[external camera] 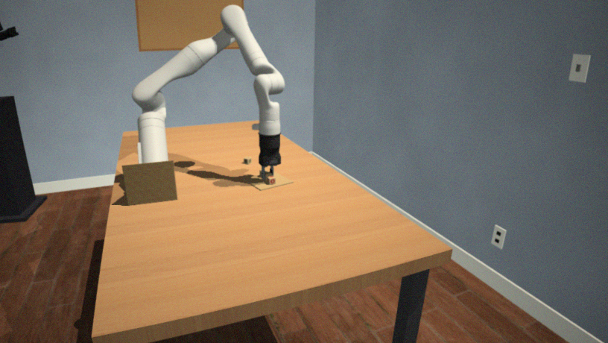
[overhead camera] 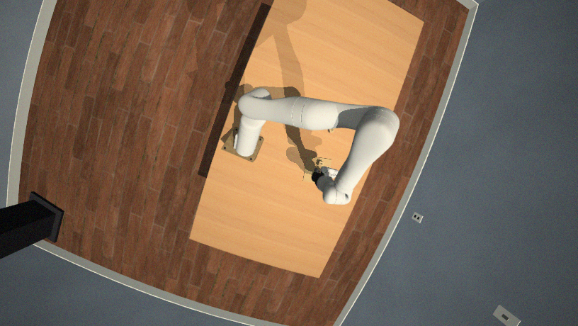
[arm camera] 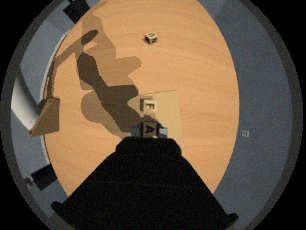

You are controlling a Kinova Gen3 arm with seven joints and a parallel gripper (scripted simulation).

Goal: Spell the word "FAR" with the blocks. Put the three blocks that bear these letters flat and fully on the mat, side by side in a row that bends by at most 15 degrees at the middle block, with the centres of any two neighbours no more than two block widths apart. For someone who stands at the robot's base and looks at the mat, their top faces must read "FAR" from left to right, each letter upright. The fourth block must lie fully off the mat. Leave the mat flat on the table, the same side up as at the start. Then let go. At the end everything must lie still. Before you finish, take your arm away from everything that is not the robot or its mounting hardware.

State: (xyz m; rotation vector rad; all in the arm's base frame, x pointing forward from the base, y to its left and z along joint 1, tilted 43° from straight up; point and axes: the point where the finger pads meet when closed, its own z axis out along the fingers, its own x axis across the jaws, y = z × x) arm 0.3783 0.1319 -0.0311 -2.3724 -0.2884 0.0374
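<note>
Now: the tan mat 3 cm below my hand.
</note>
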